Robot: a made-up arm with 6 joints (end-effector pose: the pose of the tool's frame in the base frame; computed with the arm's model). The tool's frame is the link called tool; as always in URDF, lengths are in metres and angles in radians. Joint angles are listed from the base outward.
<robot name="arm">
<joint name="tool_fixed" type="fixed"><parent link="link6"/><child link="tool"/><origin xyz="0.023 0.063 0.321" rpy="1.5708 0 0"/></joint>
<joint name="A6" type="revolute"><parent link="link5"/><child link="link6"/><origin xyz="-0.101 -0.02 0.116" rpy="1.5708 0 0"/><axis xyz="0 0 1"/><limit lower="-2.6" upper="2.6" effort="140" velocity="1.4"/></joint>
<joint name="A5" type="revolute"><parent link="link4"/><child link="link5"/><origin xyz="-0.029 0.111 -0.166" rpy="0 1.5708 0"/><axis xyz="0 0 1"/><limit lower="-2.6" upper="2.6" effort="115" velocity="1.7"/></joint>
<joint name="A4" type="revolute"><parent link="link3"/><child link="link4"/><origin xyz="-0.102 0.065 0.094" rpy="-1.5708 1.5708 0"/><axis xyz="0 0 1"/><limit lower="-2.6" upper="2.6" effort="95" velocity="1"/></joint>
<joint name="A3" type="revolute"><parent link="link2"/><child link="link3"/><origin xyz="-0.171 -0.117 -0.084" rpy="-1.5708 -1.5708 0"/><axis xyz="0 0 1"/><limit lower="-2.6" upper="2.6" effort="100" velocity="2.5"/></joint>
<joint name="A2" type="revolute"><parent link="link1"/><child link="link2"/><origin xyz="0.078 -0.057 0.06" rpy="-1.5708 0 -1.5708"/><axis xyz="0 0 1"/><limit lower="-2.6" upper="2.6" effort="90" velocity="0.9"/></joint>
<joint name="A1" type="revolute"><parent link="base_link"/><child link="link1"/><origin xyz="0 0 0.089" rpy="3.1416 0 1.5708"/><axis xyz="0 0 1"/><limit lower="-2.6" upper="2.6" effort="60" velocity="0.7"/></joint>
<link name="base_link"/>
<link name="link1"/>
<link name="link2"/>
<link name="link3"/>
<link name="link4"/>
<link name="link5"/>
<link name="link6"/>
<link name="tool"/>
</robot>
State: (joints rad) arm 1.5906 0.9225 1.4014 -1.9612 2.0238 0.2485
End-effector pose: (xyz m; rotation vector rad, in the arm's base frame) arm 0.4558 0.0638 -0.1602 -1.7228 -2.3826 0.2256
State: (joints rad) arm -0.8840 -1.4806 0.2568 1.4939 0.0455 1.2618
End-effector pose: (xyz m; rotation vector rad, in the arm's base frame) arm 0.3145 0.0365 0.1926 -0.2288 -0.5205 -0.5665
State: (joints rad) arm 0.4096 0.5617 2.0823 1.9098 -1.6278 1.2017
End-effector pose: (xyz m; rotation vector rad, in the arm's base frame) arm 0.3406 -0.3034 0.0587 -2.8447 -0.1421 0.7786
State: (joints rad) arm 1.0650 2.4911 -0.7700 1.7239 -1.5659 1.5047
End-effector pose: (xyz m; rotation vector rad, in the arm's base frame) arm 0.1293 -0.1567 -0.1060 -0.0175 -0.6874 -1.7824
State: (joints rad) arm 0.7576 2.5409 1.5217 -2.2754 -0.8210 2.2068
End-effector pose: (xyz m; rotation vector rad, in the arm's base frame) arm -0.3427 -0.0467 -0.1065 -2.2103 1.2092 -0.9561
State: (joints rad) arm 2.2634 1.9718 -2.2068 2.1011 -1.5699 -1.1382
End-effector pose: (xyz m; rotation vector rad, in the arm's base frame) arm 0.1989 -0.1542 -0.2374 -2.2040 -1.5011 0.5710
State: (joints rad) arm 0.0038 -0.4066 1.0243 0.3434 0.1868 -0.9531
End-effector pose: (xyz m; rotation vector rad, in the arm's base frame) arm 0.1780 0.1448 -0.0871 -0.0647 -1.4634 0.9637
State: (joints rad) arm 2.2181 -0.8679 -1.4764 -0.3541 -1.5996 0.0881
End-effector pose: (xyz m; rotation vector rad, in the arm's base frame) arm 0.1270 -0.1764 -0.1935 -1.2256 -0.5464 -1.8214
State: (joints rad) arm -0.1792 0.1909 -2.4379 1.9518 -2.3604 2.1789
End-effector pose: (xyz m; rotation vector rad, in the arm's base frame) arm 0.2114 0.0401 0.4237 -0.7359 -1.9622 -1.2169
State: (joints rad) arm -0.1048 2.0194 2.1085 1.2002 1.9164 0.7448
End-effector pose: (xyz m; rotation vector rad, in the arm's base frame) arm -0.1669 0.5218 -0.1370 0.4607 1.6362 -0.1032
